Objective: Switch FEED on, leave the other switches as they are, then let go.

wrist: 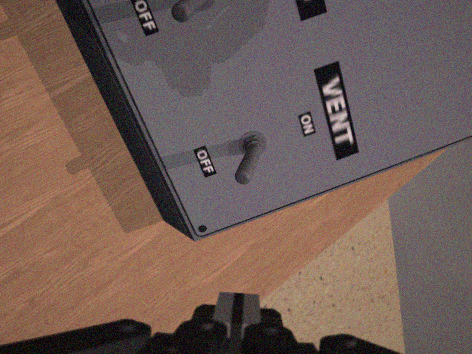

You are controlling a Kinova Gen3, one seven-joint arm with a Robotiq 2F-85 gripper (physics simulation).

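Places are measured from the arm's base along level axes (x ahead, y left, z up), in centimetres.
Pixels of known places: gripper, between the fingertips: (237,321).
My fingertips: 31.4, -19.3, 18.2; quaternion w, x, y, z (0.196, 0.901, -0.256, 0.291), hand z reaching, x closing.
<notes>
Ahead of a thing's pixels: the offset from my fingertips to its top centre, as dx, dy, dz. "spot": to the spot under its first point. Level surfaces: height alone.
The grey switch panel (400,60) fills the upper part of the view. The upper switch lever {spot: +9.8, +7.6, -13.8} (182,10) is cut by the top edge, and its tip points toward its OFF label {spot: +9.9, +7.4, -19.1} (145,17). Only the end of this switch's name label {spot: +19.6, +4.1, -13.7} (311,7) shows; the name cannot be read here. The VENT switch lever {spot: +11.2, -4.0, -14.8} (248,159) slants down and left in the view, with its tip on the OFF side. My gripper (237,321) is shut with nothing between the fingers, at the bottom centre, below the panel's near corner in the view and apart from both levers.
The VENT label {+19.7, -4.5, -13.2} (336,110) is right of its lever. The panel's dark side wall (117,105) runs down the left. The panel is on a wooden table top {dz -26.9} (40,165). Beyond the table's edge are a speckled surface (350,265) and a grey area (435,250).
</notes>
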